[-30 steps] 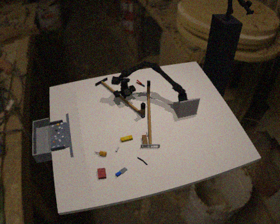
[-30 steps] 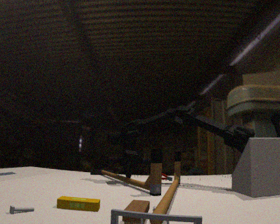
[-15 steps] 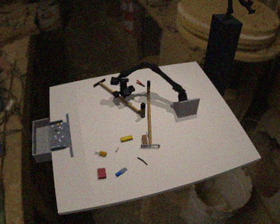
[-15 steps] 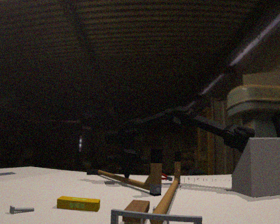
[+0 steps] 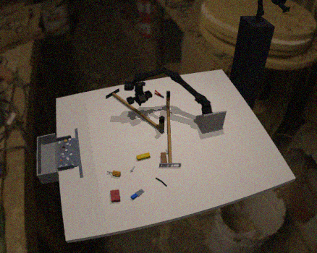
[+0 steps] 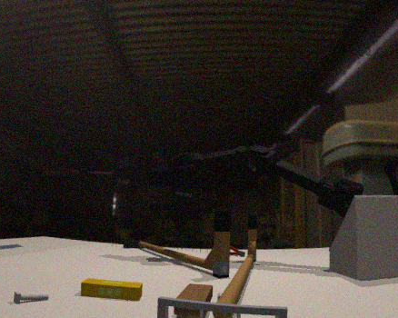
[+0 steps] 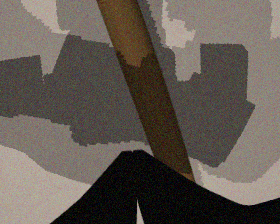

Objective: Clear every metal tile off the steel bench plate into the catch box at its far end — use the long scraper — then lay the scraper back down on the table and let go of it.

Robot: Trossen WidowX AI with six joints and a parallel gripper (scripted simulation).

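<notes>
The long scraper lies 3 cm ahead of my gripper tip, 2 cm to the right of it and 1 cm below it. The rest, counted from my gripper tip: yellow block: 43 cm to the left, 8 cm ahead, 6 cm below; then long wooden scraper: 26 cm to the left, 15 cm behind, 1 cm below; then red-handled tool: 20 cm behind, 15 cm to the right, 6 cm below.
</notes>
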